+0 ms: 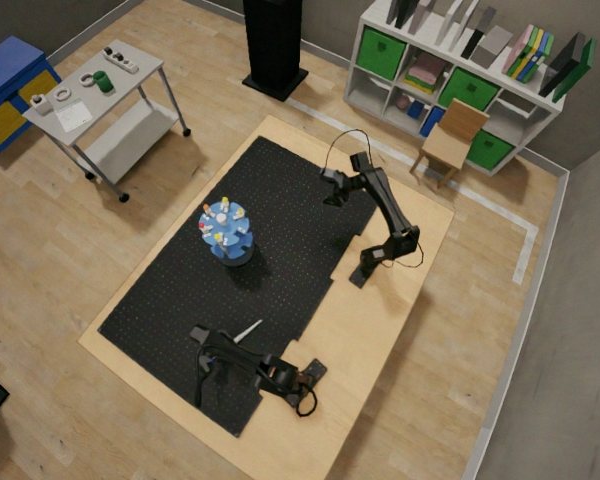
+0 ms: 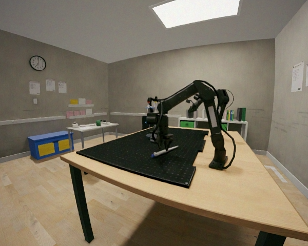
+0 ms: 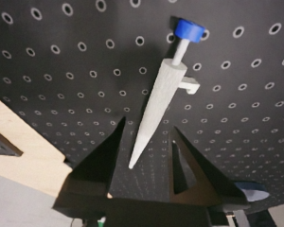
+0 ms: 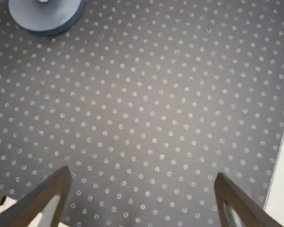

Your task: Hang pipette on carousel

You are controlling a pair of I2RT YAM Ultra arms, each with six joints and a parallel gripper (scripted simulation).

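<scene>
My left gripper is now 3 cm to the left of the white hand pipette, 3 cm above it and 1 cm short of it.
</scene>
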